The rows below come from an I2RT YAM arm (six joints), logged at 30 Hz.
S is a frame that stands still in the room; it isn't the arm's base.
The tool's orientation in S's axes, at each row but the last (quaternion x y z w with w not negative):
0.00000 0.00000 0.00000 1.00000
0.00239 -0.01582 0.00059 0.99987
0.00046 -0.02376 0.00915 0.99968
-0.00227 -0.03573 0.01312 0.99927
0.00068 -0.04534 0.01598 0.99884
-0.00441 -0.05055 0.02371 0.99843
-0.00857 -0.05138 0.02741 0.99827
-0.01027 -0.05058 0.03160 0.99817
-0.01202 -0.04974 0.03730 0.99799
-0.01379 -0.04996 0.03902 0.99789
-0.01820 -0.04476 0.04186 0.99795
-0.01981 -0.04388 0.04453 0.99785
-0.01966 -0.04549 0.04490 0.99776
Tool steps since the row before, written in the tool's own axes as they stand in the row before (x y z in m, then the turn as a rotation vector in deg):
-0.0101 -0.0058 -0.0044 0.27 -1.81 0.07
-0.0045 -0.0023 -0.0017 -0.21 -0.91 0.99
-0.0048 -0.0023 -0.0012 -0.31 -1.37 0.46
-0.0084 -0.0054 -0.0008 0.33 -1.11 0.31
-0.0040 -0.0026 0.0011 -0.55 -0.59 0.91
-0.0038 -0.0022 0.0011 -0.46 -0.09 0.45
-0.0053 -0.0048 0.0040 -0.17 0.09 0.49
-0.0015 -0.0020 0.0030 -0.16 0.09 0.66
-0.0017 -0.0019 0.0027 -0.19 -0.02 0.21
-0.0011 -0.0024 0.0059 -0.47 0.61 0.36
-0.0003 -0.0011 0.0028 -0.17 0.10 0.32
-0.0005 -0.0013 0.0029 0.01 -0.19 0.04
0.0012 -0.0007 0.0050 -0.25 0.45 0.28
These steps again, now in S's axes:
-0.0101 -0.0058 -0.0044 0.27 -1.81 0.07
-0.0044 -0.0023 -0.0019 -0.24 -0.91 0.98
-0.0047 -0.0024 -0.0014 -0.31 -1.38 0.44
-0.0082 -0.0056 -0.0014 0.34 -1.10 0.34
-0.0040 -0.0027 0.0007 -0.61 -0.61 0.86
-0.0038 -0.0024 0.0007 -0.50 -0.11 0.40
-0.0054 -0.0050 0.0035 -0.22 0.09 0.47
-0.0017 -0.0020 0.0029 -0.23 0.09 0.64
-0.0018 -0.0020 0.0026 -0.21 -0.03 0.19
-0.0015 -0.0023 0.0058 -0.55 0.58 0.29
-0.0005 -0.0010 0.0028 -0.21 0.10 0.30
-0.0006 -0.0012 0.0029 0.02 -0.19 0.05
0.0008 -0.0004 0.0051 -0.31 0.43 0.24

